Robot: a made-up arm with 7 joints. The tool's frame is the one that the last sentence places. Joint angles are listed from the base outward.
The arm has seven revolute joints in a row. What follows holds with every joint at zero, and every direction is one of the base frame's. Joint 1 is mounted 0.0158 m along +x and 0.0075 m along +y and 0.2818 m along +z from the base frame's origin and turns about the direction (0.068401, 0.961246, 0.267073), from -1.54 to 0.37 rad. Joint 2 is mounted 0.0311 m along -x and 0.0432 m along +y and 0.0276 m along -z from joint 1 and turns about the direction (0.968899, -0.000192, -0.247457), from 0.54 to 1.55 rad. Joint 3 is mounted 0.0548 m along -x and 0.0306 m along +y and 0.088 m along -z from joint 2 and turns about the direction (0.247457, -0.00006, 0.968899), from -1.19 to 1.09 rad. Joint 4 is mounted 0.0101 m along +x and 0.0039 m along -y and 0.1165 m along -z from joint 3 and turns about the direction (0.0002, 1, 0.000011), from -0.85 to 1.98 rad. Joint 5 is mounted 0.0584 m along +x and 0.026 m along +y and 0.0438 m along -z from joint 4 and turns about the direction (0.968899, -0.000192, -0.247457), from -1.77 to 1.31 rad. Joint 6 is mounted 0.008 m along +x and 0.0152 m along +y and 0.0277 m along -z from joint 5 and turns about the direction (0.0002, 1, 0.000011), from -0.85 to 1.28 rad. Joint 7 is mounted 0.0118 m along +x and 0.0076 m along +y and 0.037 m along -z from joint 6 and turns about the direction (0.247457, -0.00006, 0.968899), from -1.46 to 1.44 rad. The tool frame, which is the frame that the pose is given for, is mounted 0.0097 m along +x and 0.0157 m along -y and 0.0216 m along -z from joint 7; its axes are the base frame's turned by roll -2.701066, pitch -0.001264 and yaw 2.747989 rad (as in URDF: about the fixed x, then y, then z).
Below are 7 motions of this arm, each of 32 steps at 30 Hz.
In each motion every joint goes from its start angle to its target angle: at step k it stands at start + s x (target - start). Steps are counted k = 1, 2, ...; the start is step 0. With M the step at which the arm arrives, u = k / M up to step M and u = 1 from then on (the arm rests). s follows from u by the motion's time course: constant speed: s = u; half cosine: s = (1 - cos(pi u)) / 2; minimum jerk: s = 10 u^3 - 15 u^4 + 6 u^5.
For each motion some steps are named. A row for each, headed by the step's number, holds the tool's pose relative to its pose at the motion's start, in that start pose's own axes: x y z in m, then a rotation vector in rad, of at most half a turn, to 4 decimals.
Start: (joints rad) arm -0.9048 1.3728 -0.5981 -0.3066 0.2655 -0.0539 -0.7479
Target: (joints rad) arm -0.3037 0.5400 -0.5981 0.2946 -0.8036 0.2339 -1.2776
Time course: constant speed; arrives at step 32
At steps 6, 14, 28, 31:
6: -0.0647 -0.0343 0.0190 0.2761 -0.2661 0.1924
14: -0.1468 -0.0981 0.0132 0.6293 -0.6377 0.4756
28: -0.2437 -0.2229 -0.0784 1.1794 -1.3758 0.9652
31: -0.2537 -0.2459 -0.1081 1.2814 -1.5559 1.0542

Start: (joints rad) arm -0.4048 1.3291 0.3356 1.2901 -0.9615 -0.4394 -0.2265
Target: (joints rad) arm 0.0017 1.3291 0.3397 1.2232 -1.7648 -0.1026 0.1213
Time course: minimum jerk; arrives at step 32
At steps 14, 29, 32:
14: 0.0167 -0.0003 -0.0037 0.1542 -0.0365 -0.2765
29: 0.0360 -0.0062 -0.0163 0.4005 -0.0575 -0.6957
32: 0.0362 -0.0063 -0.0164 0.4035 -0.0575 -0.7004

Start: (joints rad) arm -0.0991 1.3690 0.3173 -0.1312 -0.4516 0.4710 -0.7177
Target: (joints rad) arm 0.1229 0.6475 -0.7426 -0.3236 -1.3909 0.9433 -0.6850
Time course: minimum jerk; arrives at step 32
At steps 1, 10, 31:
1: -0.0001 0.0000 0.0001 0.0005 0.0000 0.0004
10: -0.0466 -0.0268 0.0550 0.3288 -0.0078 0.2483
31: -0.1455 -0.2844 0.1399 1.7425 0.1435 1.5446

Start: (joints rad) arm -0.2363 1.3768 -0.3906 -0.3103 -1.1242 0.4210 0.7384
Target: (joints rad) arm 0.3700 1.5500 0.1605 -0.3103 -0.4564 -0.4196 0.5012
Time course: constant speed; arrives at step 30
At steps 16, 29, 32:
16: 0.0226 0.0296 -0.0561 -0.2842 -0.4025 0.1402
29: 0.0371 0.0314 -0.1149 -0.5995 -0.6060 0.4317
32: 0.0378 0.0306 -0.1194 -0.6244 -0.6163 0.4605

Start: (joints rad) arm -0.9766 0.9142 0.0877 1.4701 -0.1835 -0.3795 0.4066
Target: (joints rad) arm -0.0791 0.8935 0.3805 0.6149 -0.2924 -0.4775 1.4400
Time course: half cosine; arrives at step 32
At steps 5, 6, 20, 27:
5: 0.0047 0.0073 0.0034 -0.0197 -0.0315 -0.0468
6: 0.0068 0.0105 0.0047 -0.0279 -0.0451 -0.0667
20: 0.0679 0.0876 0.0036 -0.1798 -0.3916 -0.5337
27: 0.0954 0.1164 -0.0148 -0.2137 -0.5403 -0.7122

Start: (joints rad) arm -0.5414 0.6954 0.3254 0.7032 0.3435 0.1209 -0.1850
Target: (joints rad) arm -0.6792 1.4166 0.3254 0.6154 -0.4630 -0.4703 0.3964
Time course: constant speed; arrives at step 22
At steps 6, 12, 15, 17, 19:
6: 0.0096 0.0459 -0.0481 -0.0997 -0.3471 -0.1830
12: 0.0305 0.0827 -0.1054 -0.1901 -0.7119 -0.3542
15: 0.0454 0.0966 -0.1364 -0.2290 -0.9006 -0.4318
17: 0.0570 0.1040 -0.1574 -0.2520 -1.0287 -0.4794
19: 0.0698 0.1098 -0.1786 -0.2720 -1.1584 -0.5232

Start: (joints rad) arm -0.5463 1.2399 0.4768 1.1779 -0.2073 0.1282 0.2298
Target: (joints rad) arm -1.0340 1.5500 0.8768 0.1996 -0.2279 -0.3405 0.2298
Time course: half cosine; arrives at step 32
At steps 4, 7, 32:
4: -0.0080 -0.0029 -0.0079 0.0130 -0.0736 0.0198
7: -0.0224 -0.0081 -0.0252 0.0367 -0.2207 0.0556
32: 0.0155 0.0073 -0.2666 0.0166 -2.0007 0.1059

